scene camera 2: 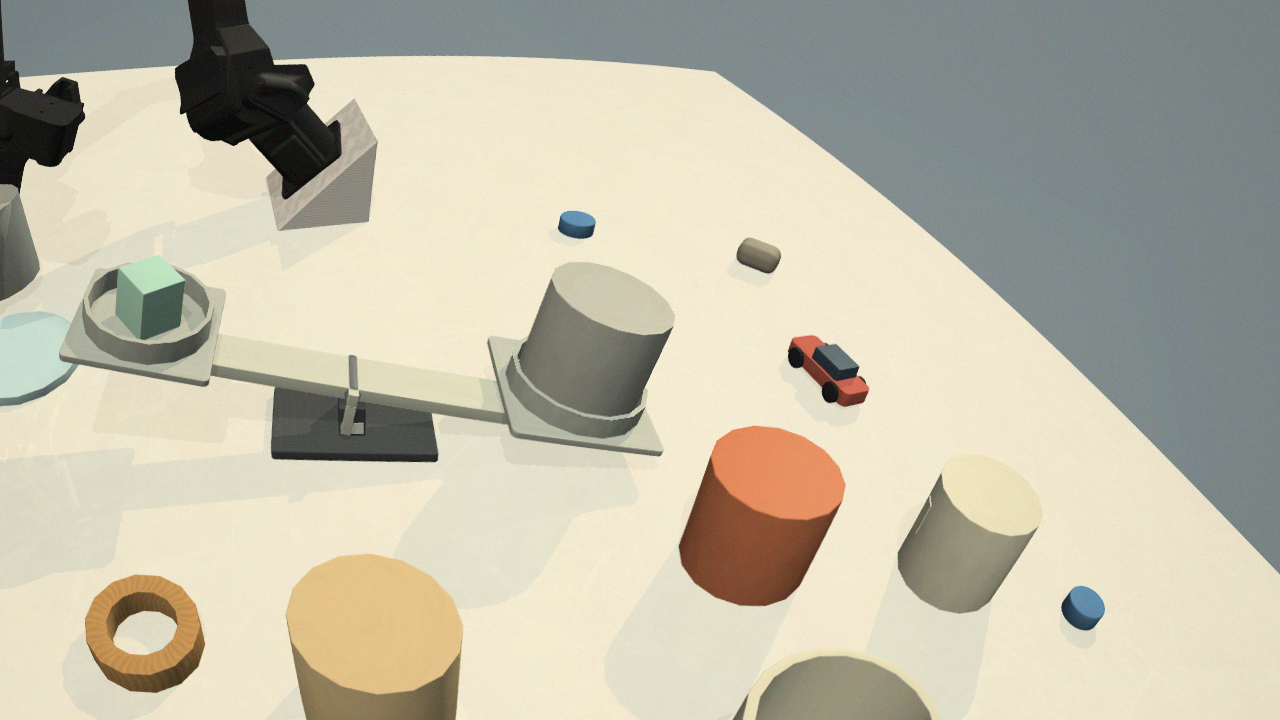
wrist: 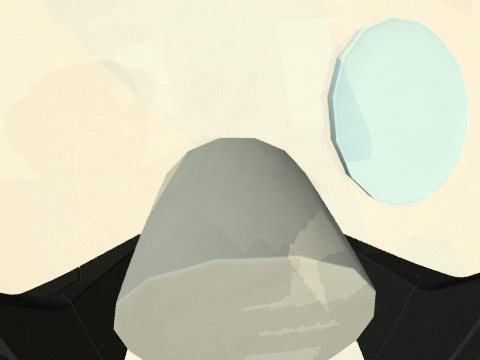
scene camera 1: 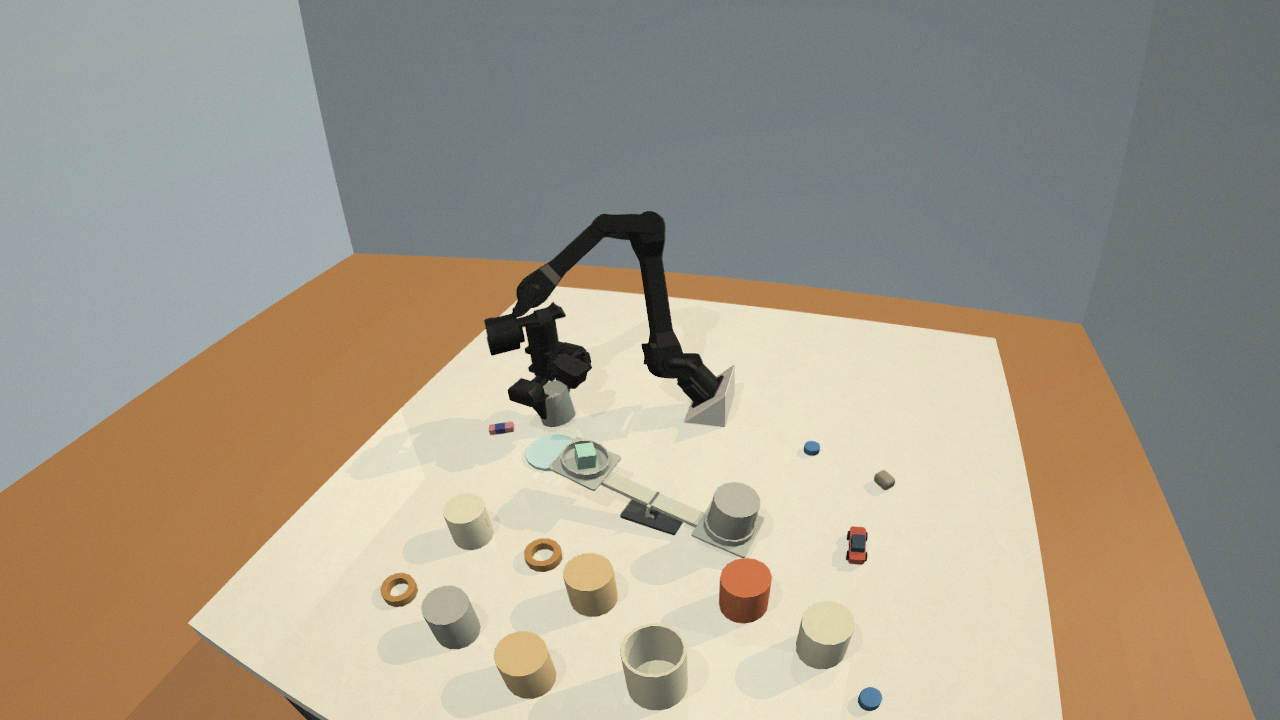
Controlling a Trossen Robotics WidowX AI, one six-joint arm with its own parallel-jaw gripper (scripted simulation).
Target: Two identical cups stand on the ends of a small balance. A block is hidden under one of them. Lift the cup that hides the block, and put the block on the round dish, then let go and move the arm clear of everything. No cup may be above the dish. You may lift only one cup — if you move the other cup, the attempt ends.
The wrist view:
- gripper: 238, 244
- grey cup: 239, 248
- pale blue round dish: 396, 105
